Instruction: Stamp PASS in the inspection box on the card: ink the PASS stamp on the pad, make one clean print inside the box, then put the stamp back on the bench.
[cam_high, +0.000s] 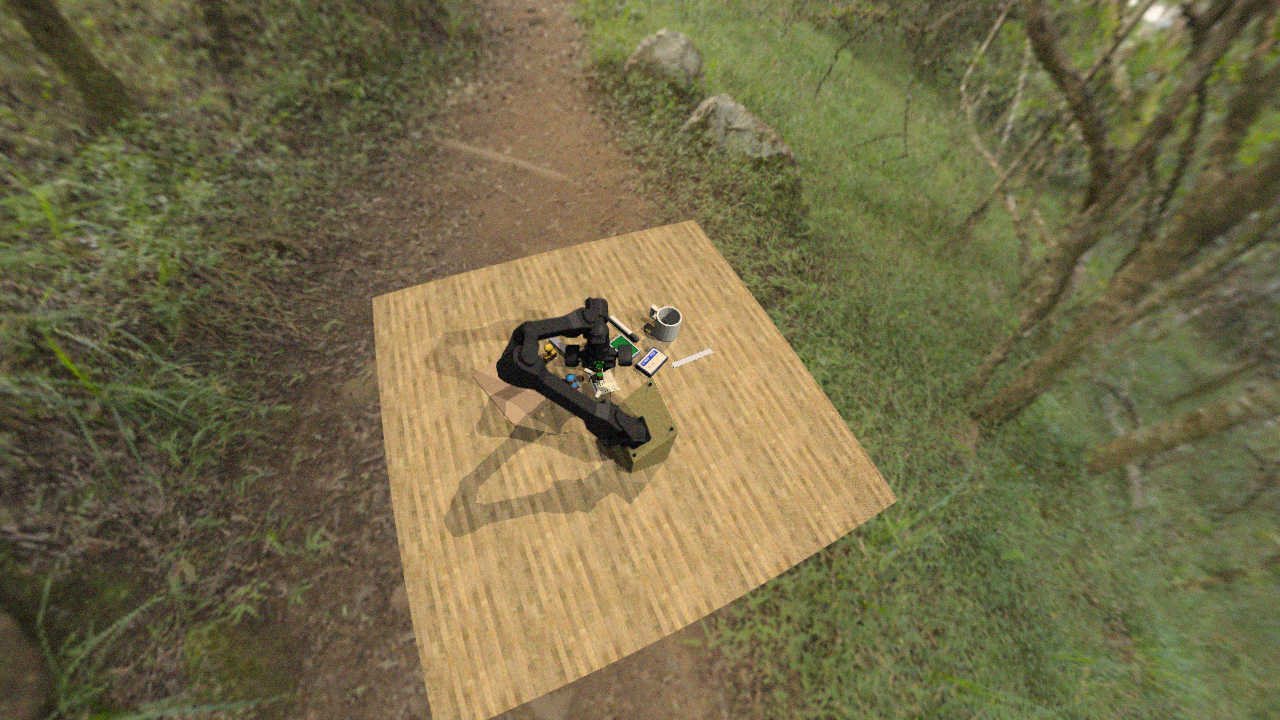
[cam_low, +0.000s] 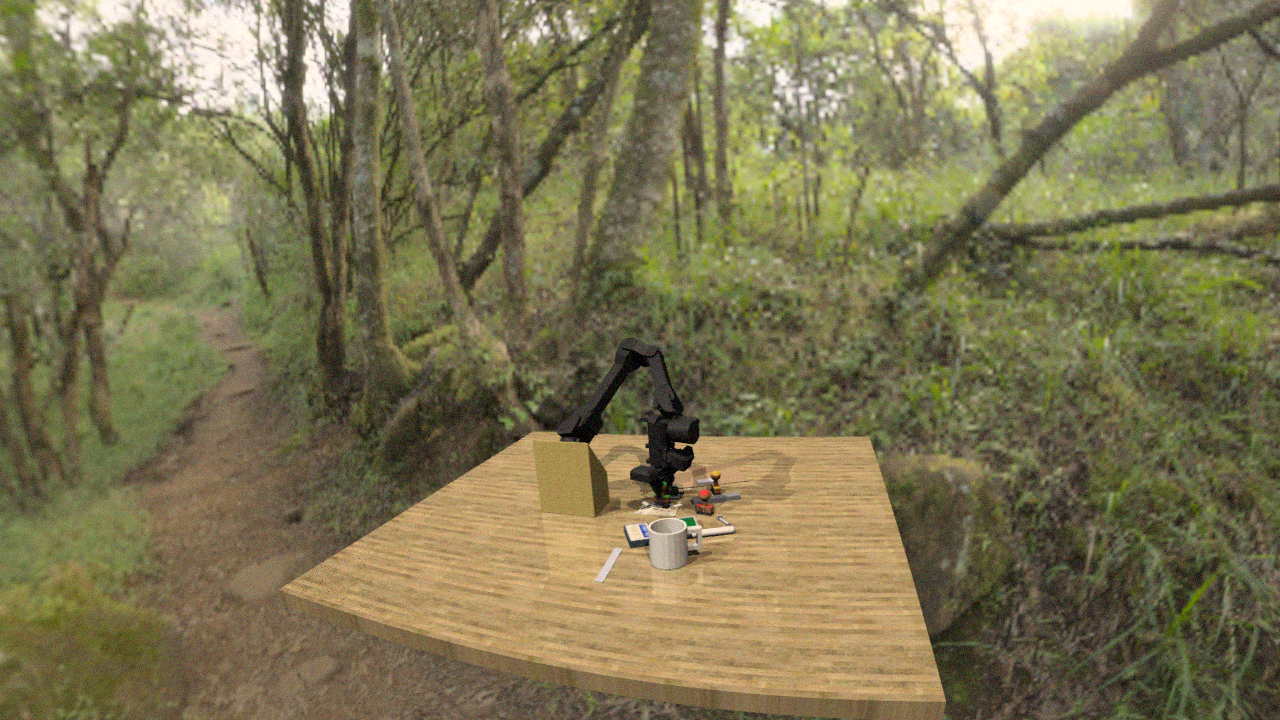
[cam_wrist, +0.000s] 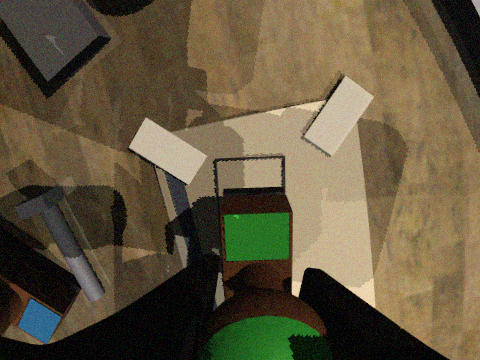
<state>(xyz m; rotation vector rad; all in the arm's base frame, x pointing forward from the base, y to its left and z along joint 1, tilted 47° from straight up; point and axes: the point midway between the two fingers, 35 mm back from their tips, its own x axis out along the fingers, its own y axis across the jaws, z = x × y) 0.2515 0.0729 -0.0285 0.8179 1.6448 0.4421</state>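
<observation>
My gripper tip is 1 cm past the taped card, 1 cm to the left of it and 4 cm above it. The rest, counted from my gripper tip: green ink pad (8 cm ahead, 10 cm to the right, 3 cm below); green-knobbed stamp (right at my gripper tip); red stamp (11 cm ahead, 2 cm below).
</observation>
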